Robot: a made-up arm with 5 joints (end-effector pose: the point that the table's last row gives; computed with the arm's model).
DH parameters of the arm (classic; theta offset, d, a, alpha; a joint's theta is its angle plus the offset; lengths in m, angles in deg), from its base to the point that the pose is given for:
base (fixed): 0 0 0 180
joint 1: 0 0.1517 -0.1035 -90
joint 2: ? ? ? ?
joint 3: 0 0.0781 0.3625 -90
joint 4: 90 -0.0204 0.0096 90
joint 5: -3.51 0 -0.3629 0
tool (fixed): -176.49 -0.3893 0 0
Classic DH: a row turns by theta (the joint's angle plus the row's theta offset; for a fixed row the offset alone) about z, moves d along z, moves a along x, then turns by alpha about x.
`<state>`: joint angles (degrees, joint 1 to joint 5).
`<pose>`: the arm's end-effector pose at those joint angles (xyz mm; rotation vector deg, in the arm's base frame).
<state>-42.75 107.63 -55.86 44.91 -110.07</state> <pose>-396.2 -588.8 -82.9 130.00 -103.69 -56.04</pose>
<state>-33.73 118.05 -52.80 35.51 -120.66</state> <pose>-369.2 -488.4 -256.8 -135.19 90.41 61.61</pose>
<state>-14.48 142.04 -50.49 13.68 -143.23</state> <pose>-182.3 -204.6 -528.7 -128.82 54.70 52.28</pose>
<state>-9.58 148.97 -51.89 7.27 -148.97</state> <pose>-100.4 -130.7 -571.1 -125.97 45.82 47.66</pose>
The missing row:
joint 2: 90 -0.0304 0.2929 90
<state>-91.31 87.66 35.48 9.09 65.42</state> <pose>-292.2 -591.2 167.1 -67.47 111.09 -114.12</pose>
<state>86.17 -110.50 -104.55 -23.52 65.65</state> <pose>-121.5 141.3 -208.8 60.87 103.85 73.82</pose>
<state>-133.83 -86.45 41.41 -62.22 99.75</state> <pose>-530.0 309.8 181.1 -11.63 -168.18 -45.24</pose>
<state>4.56 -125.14 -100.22 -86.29 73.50</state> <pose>2.0 186.1 154.9 26.53 -143.12 -17.15</pose>
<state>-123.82 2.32 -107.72 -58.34 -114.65</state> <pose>-85.9 -624.4 317.0 13.38 -100.77 -49.45</pose>
